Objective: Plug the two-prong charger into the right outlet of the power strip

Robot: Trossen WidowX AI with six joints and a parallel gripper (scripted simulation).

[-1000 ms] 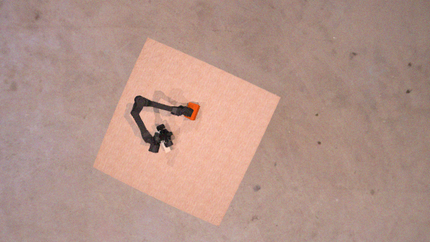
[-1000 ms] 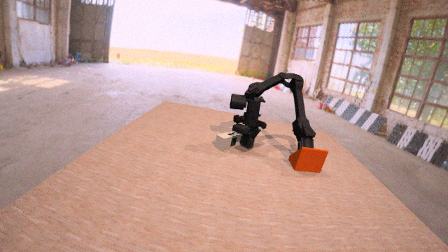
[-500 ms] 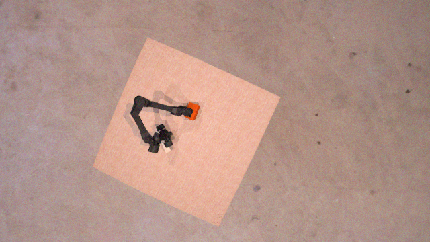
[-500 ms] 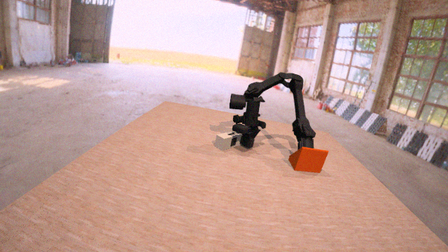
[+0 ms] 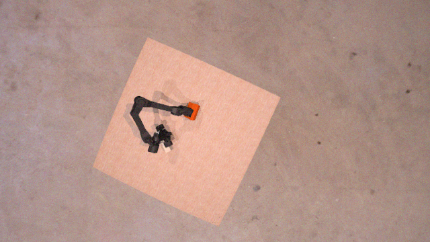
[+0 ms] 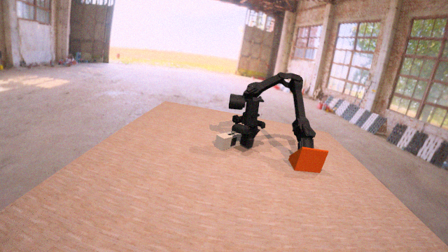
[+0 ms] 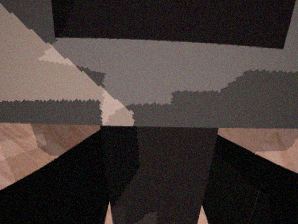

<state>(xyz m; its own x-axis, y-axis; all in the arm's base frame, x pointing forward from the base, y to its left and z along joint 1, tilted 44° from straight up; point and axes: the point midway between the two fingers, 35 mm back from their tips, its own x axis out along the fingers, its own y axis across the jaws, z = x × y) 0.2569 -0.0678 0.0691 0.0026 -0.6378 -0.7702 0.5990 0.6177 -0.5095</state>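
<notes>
My gripper tip is now 10 mm short of the two-prong charger, 10 mm to the left of it and 10 mm below it.
</notes>
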